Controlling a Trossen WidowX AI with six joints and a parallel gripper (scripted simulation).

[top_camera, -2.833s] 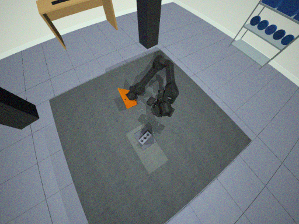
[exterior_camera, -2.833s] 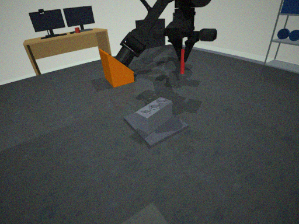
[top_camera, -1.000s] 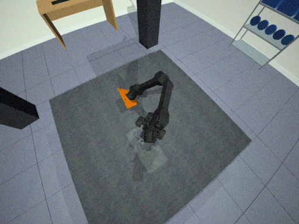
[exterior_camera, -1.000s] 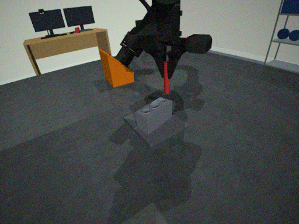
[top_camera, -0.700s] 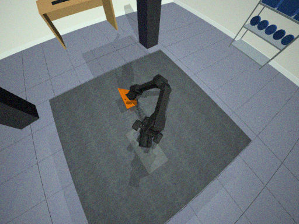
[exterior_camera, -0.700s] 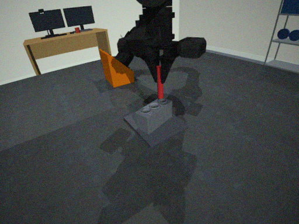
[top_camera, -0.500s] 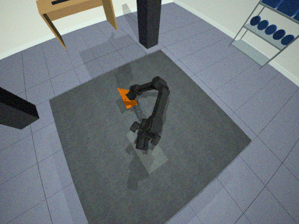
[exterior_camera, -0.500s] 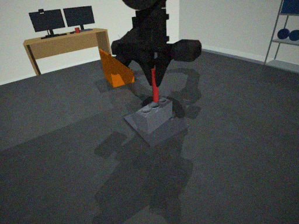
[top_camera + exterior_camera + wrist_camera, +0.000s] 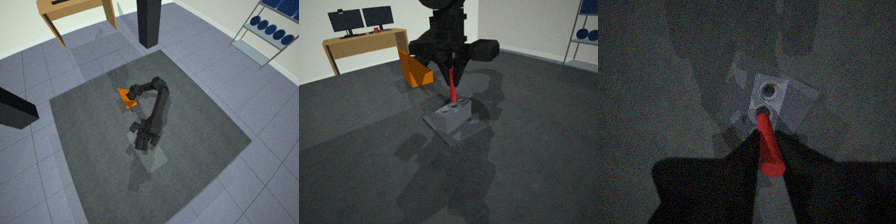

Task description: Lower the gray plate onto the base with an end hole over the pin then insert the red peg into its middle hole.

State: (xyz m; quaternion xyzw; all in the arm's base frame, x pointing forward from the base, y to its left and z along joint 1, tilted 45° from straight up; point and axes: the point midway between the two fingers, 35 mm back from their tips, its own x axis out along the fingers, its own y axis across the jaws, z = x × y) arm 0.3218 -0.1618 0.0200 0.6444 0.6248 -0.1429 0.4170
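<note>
Now: gripper tip right at the red peg. Also, from my gripper tip: gray plate 70 mm below; then flat square base 110 mm below, 20 mm to the left, 10 mm behind.
</note>
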